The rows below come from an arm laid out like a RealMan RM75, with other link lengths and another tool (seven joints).
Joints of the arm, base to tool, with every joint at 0 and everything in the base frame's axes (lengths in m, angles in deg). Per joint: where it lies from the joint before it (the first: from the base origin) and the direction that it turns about. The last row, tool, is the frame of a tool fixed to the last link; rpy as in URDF.
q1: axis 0 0 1 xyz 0 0 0.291
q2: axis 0 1 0 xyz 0 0 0
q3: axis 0 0 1 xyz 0 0 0.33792
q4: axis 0 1 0 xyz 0 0 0
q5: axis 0 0 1 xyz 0 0 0.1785
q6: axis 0 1 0 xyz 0 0 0
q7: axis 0 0 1 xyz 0 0 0.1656
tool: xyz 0.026 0.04 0.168 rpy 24.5 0 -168.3
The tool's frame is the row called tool.
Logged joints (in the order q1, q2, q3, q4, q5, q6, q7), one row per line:
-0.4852 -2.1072 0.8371 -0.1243 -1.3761 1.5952 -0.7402
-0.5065 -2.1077 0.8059 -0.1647 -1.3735 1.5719 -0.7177
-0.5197 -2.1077 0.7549 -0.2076 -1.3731 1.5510 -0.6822
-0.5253 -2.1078 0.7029 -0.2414 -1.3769 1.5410 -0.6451
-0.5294 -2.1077 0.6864 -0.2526 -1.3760 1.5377 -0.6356
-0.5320 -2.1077 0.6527 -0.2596 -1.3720 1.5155 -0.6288
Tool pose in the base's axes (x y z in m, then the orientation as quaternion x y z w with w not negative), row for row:
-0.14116 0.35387 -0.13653 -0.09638 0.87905 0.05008 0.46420
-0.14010 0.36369 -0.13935 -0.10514 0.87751 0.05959 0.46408
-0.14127 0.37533 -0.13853 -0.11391 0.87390 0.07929 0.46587
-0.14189 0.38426 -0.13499 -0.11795 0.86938 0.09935 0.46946
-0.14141 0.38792 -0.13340 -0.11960 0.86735 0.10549 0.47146
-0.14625 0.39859 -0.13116 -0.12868 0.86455 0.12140 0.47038
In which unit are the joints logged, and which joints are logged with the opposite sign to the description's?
The joints are logged in radians. Opposite sign: q5.
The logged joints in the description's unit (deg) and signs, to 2 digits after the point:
-27.80 -120.73 47.96 -7.12 78.84 91.40 -42.41
-29.02 -120.76 46.17 -9.44 78.70 90.06 -41.12
-29.78 -120.76 43.25 -11.89 78.67 88.87 -39.09
-30.10 -120.77 40.27 -13.83 78.89 88.29 -36.96
-30.33 -120.76 39.33 -14.47 78.84 88.10 -36.42
-30.48 -120.76 37.40 -14.87 78.61 86.83 -36.03

